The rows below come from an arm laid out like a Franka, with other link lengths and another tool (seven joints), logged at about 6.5 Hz.
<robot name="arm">
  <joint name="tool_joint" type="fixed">
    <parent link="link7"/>
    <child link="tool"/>
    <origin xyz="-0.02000 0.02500 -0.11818" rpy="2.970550 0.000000 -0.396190"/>
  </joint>
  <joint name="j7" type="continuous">
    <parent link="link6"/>
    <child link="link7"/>
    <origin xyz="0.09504 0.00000 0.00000"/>
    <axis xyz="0 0 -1"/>
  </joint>
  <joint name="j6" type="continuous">
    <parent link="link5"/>
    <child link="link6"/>
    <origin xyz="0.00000 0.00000 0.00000"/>
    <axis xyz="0 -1 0"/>
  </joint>
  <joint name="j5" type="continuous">
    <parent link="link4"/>
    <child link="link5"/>
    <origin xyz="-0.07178 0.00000 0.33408"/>
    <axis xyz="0 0 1"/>
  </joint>
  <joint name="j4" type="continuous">
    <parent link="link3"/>
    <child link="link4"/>
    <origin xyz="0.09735 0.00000 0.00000"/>
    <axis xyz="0 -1 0"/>
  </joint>
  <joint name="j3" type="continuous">
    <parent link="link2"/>
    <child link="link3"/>
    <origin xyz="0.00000 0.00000 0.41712"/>
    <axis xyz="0 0 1"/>
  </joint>
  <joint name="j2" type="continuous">
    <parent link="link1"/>
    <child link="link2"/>
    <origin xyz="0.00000 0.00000 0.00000"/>
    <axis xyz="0 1 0"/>
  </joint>
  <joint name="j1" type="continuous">
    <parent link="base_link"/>
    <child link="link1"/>
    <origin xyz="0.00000 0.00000 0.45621"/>
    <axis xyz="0 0 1"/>
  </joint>
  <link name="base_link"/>
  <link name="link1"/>
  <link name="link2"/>
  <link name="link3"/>
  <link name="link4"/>
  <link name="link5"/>
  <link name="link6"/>
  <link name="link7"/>
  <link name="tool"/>
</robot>
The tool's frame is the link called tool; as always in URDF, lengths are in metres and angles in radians. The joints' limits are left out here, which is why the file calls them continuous.
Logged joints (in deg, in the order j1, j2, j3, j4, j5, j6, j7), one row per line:
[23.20, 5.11, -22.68, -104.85, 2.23, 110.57, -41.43]
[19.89, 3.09, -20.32, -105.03, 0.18, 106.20, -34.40]
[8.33, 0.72, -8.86, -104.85, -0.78, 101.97, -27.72]
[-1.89, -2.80, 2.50, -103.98, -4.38, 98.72, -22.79]
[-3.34, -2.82, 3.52, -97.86, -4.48, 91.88, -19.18]
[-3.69, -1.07, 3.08, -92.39, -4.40, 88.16, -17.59]
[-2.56, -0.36, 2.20, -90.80, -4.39, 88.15, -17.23]
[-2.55, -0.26, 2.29, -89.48, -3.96, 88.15, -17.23]
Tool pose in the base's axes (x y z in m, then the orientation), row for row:
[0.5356, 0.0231, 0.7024, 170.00, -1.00, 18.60]
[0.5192, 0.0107, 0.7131, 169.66, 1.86, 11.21]
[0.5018, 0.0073, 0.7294, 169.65, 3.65, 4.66]
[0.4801, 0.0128, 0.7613, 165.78, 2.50, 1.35]
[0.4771, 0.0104, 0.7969, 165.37, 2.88, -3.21]
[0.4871, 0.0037, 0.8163, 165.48, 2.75, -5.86]
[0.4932, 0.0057, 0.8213, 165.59, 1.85, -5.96]
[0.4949, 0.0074, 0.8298, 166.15, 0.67, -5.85]
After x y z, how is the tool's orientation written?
As angles about the fixed x, y, z axes (roll, pitch, yaw), in degrees.
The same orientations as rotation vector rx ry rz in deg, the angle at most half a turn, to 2 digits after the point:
[168.03, 27.38, 3.87]
[168.69, 16.81, -1.24]
[169.29, 7.38, -4.77]
[165.70, 2.40, -3.37]
[165.34, -4.10, -4.75]
[165.38, -7.96, -5.05]
[165.46, -8.27, -3.76]
[165.98, -8.36, -2.00]

